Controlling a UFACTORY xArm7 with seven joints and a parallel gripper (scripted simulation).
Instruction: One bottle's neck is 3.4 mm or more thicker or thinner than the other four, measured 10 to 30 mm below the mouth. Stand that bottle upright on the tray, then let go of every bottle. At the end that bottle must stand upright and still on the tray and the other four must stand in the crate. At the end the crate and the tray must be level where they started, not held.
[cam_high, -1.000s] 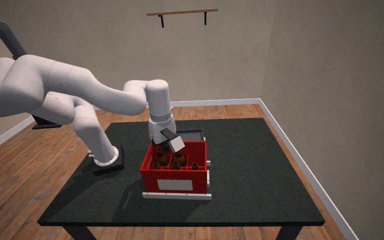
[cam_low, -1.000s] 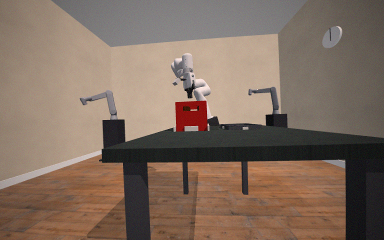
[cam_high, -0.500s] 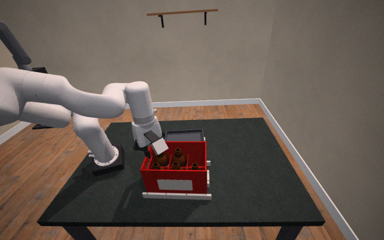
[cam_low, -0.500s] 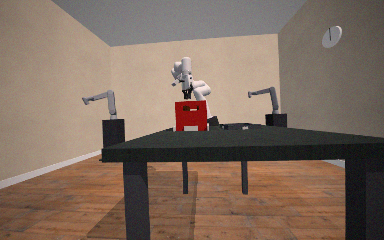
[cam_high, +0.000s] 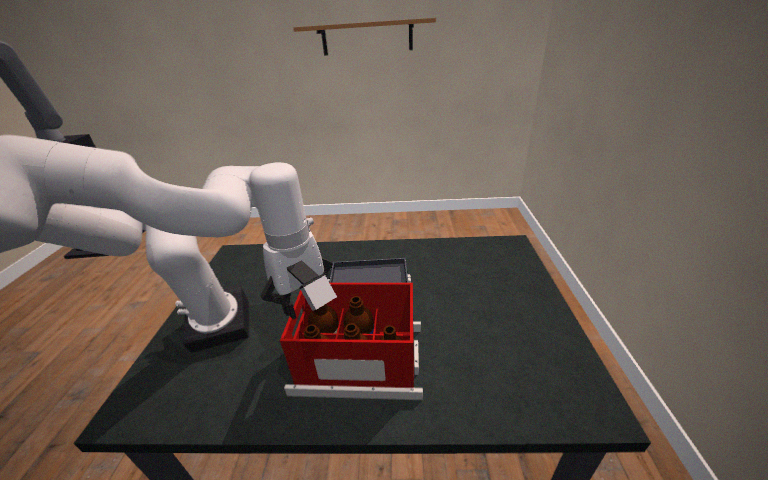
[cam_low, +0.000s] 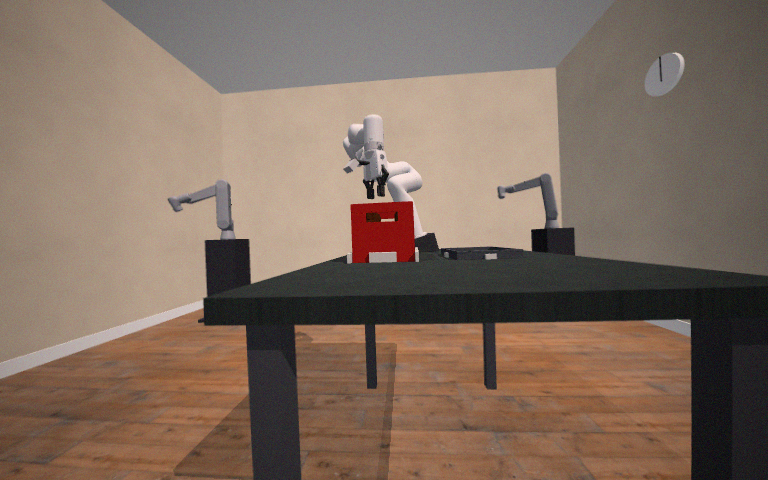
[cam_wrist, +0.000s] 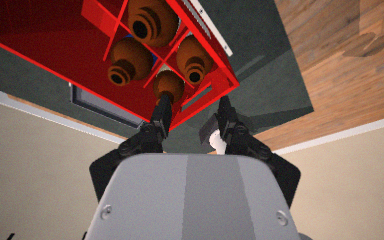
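My hand is 16 cm above the crate, 9 cm short of it and 4 cm to the right of it. The rest, counted from my hand: tray 33 cm to the left, 23 cm below, 12 cm ahead.
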